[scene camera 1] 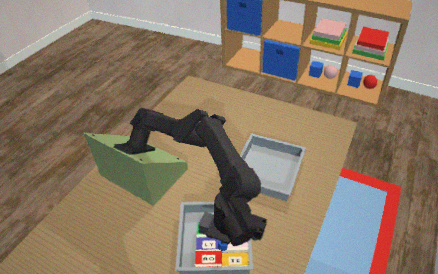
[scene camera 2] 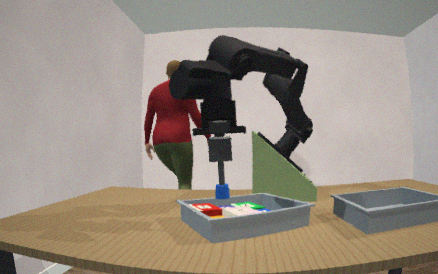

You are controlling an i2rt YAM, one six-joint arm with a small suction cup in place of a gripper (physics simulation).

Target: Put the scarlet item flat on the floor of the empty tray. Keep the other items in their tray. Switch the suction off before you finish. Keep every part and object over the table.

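Places are measured from the arm's base along level axes (x back, y down, z right), in metres.
Where they show: end effector, tool point: [scene camera 1: 222, 246] [scene camera 2: 222, 197]; arm's base, origin of the base link: [scene camera 1: 135, 149] [scene camera 2: 279, 153].
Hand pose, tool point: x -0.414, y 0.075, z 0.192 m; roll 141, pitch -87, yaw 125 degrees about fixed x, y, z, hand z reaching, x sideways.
Observation:
Each offset is from my tool point to the top centre of the thing. Level surfaces: height alone.
The scarlet item, a red block {dx +0.029, dy +0.026, dz +0.041 m} [scene camera 1: 208, 258] [scene camera 2: 214, 212] with a white label, lies in the item tray {dx +0.048, dy +0.024, dz -0.044 m} [scene camera 1: 188, 245] [scene camera 2: 260, 227] beside a yellow block {dx -0.044, dy +0.040, dz +0.009 m} [scene camera 1: 235, 260] and a purple block {dx +0.050, dy +0.035, dz -0.007 m} [scene camera 1: 200, 244]. A green block {dx +0.071, dy +0.033, dz -0.055 m} [scene camera 1: 201, 229] [scene camera 2: 250, 205] and a pale block {dx -0.023, dy +0.025, dz -0.039 m} [scene camera 2: 239, 212] also lie there. My gripper, a blue suction cup [scene camera 1: 223, 246] [scene camera 2: 222, 191], points down above the items in this tray, apart from them, and carries nothing. It is open. The empty tray {dx -0.017, dy +0.024, dz -0.398 m} [scene camera 1: 272, 167] [scene camera 2: 392, 217] stands apart from the item tray. The arm hides part of the items in scene camera 1.
The black arm stands on a green wedge base [scene camera 1: 125, 167] [scene camera 2: 272, 180] on the wooden table {dy +0.075 m} [scene camera 1: 95, 220] [scene camera 2: 100, 220]. A person [scene camera 2: 170, 117] stands behind the table. A shelf unit [scene camera 1: 300, 70] and a blue mat with a red border [scene camera 1: 350, 220] are beyond the table.

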